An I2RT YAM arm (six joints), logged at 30 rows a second.
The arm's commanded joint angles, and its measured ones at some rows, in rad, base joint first. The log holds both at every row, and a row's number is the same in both.
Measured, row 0: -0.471, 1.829, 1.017, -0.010, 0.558, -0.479
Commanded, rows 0 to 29: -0.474, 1.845, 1.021, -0.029, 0.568, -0.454; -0.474, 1.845, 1.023, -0.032, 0.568, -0.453; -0.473, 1.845, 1.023, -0.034, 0.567, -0.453; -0.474, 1.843, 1.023, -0.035, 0.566, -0.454; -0.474, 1.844, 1.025, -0.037, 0.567, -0.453; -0.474, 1.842, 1.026, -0.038, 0.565, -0.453; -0.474, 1.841, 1.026, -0.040, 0.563, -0.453; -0.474, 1.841, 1.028, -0.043, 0.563, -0.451; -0.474, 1.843, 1.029, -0.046, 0.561, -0.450; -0.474, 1.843, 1.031, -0.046, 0.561, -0.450; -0.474, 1.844, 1.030, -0.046, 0.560, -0.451; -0.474, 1.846, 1.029, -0.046, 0.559, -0.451; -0.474, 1.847, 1.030, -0.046, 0.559, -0.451; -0.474, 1.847, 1.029, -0.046, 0.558, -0.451; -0.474, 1.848, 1.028, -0.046, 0.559, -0.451; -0.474, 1.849, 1.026, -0.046, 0.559, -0.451; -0.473, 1.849, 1.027, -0.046, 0.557, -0.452; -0.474, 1.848, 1.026, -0.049, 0.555, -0.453; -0.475, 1.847, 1.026, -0.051, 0.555, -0.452; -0.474, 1.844, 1.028, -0.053, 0.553, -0.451; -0.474, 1.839, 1.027, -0.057, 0.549, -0.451; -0.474, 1.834, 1.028, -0.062, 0.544, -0.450; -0.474, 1.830, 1.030, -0.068, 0.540, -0.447; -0.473, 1.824, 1.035, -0.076, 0.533, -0.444; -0.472, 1.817, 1.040, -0.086, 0.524, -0.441; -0.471, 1.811, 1.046, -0.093, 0.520, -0.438; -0.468, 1.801, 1.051, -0.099, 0.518, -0.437; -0.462, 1.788, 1.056, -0.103, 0.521, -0.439; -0.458, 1.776, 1.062, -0.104, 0.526, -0.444; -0.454, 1.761, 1.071, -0.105, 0.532, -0.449
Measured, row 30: -0.464, 1.822, 1.025, -0.074, 0.537, -0.464
